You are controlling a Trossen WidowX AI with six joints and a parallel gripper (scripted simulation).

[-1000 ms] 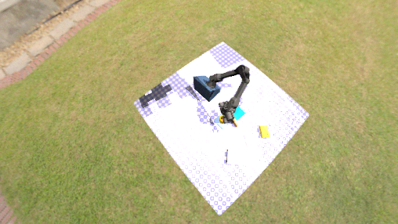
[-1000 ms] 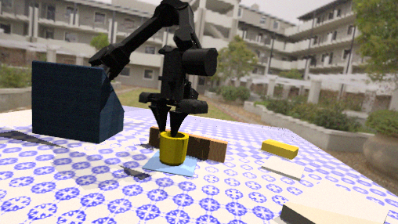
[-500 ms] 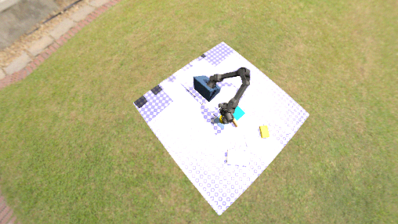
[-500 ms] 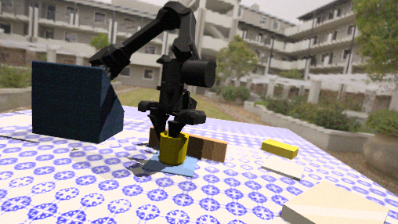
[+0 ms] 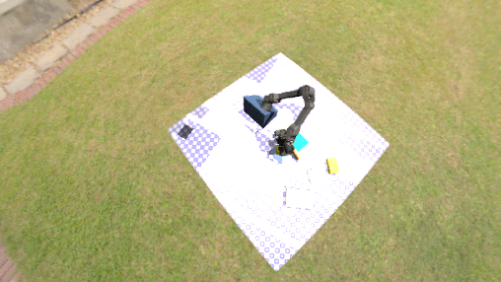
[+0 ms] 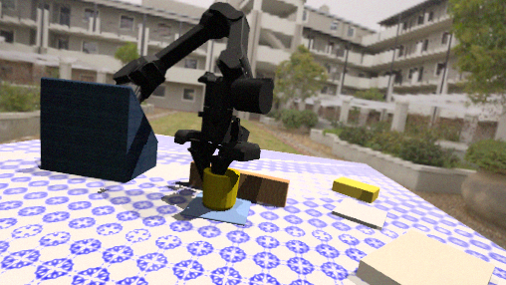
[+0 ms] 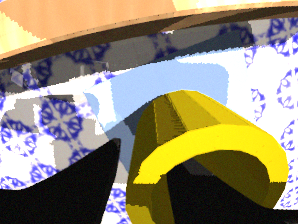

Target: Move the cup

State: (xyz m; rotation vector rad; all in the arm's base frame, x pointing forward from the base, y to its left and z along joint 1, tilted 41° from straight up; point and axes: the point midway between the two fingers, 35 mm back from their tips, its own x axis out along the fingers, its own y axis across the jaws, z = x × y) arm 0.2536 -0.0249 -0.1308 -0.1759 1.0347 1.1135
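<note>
My gripper tip is now 20 mm to the left of the yellow cup and 20 mm short of it. Round my gripper tip: cyan pad 140 mm to the left, 80 mm ahead, 40 mm below; wooden bar 60 mm to the left, 50 mm ahead, 20 mm below; flat white tile 330 mm ahead, 30 mm below, 10 mm to the left.
</note>
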